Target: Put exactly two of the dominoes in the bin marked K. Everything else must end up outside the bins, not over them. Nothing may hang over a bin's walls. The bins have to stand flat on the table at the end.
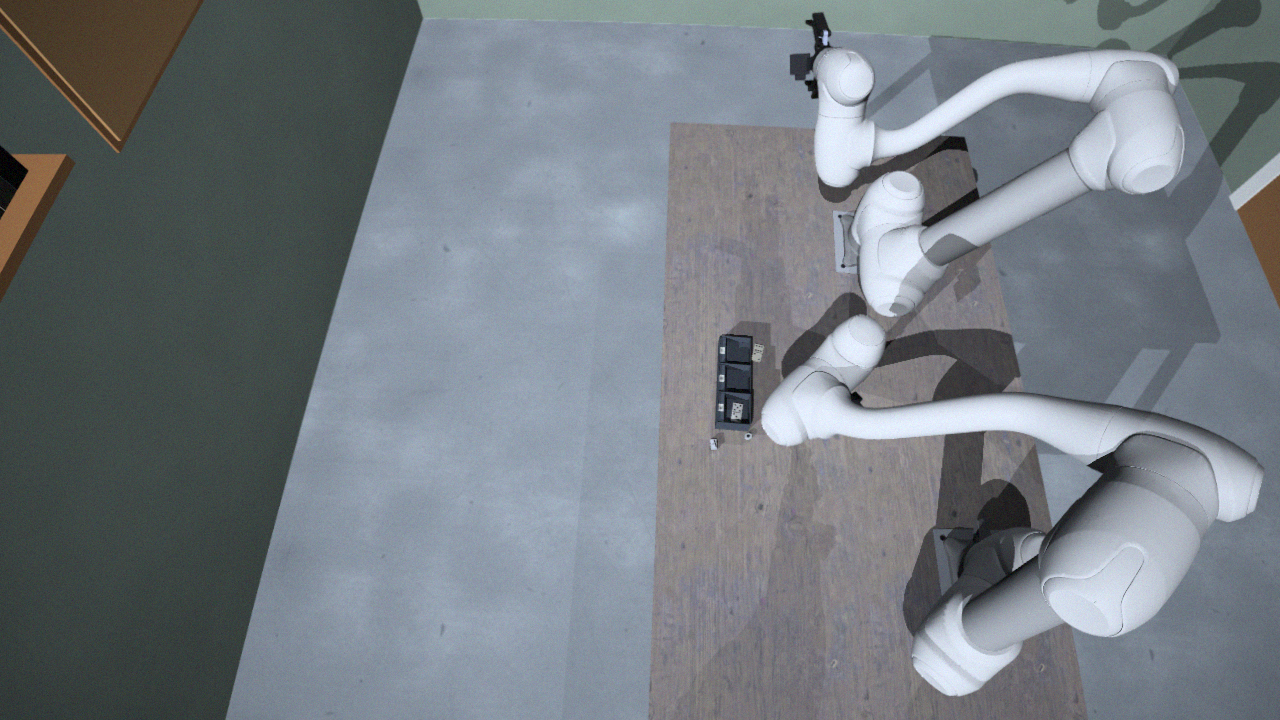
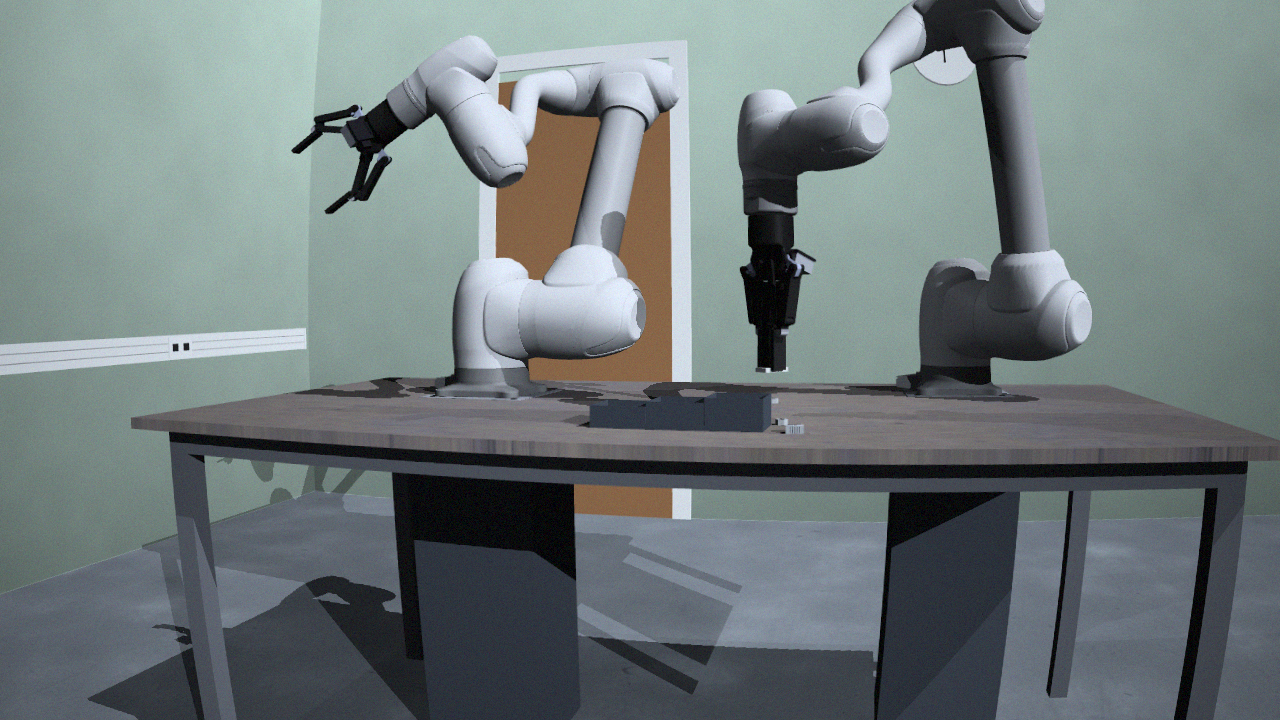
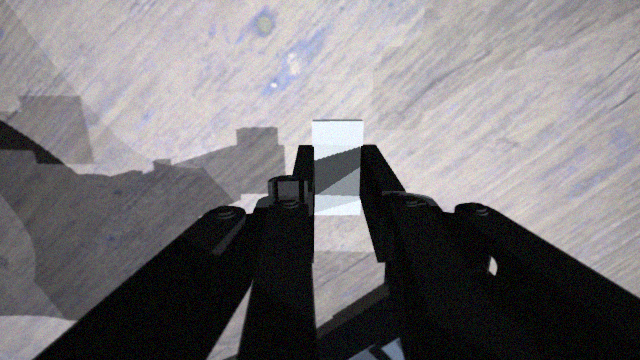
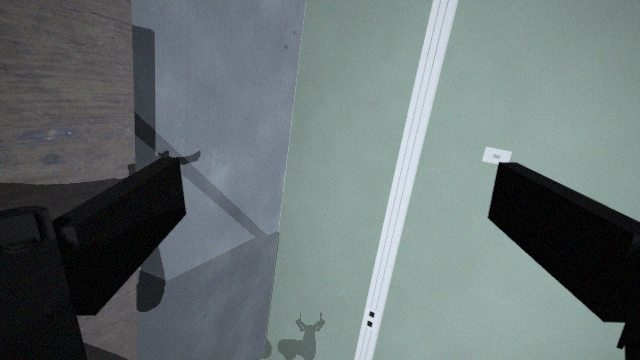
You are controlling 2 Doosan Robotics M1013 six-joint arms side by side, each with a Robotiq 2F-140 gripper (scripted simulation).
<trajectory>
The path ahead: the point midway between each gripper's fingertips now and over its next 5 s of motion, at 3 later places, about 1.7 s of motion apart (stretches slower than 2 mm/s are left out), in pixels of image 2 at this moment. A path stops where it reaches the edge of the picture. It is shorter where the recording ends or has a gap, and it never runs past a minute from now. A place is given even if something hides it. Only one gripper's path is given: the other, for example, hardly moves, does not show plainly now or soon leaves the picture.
My left gripper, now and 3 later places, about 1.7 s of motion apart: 771,369; 740,377; 739,404; 738,380
</trajectory>
